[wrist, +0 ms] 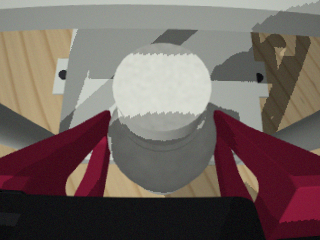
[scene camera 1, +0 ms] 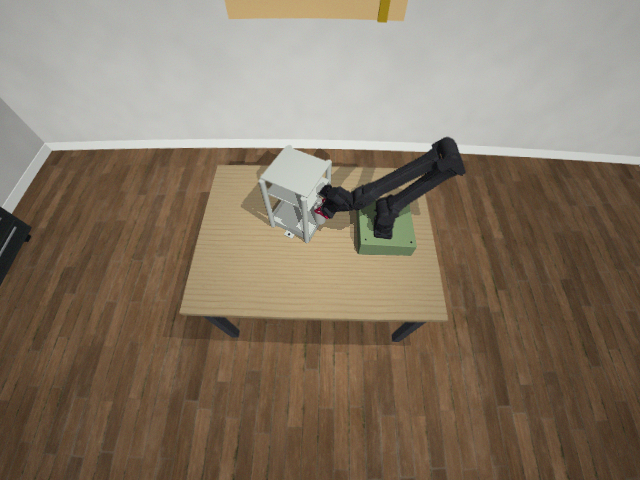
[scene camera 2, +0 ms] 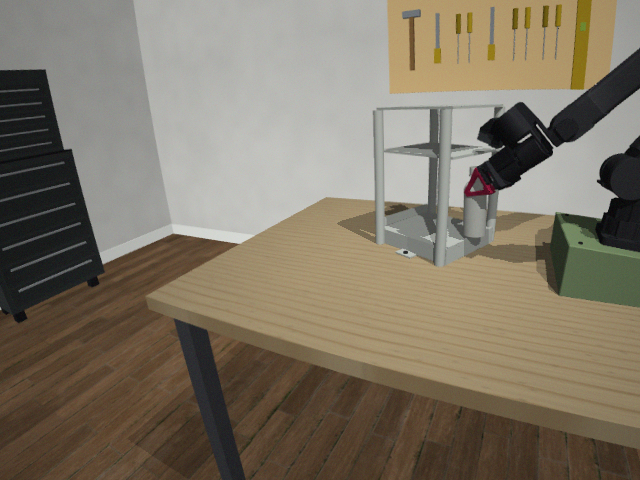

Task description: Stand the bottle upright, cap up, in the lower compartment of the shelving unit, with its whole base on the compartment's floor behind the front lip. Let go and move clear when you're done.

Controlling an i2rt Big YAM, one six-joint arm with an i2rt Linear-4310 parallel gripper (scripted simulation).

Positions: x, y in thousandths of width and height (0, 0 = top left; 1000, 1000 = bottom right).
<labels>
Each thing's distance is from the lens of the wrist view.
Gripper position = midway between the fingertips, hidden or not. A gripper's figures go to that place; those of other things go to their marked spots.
gripper (wrist: 508, 502): 13 cm
bottle (wrist: 502, 573): 7 cm
</labels>
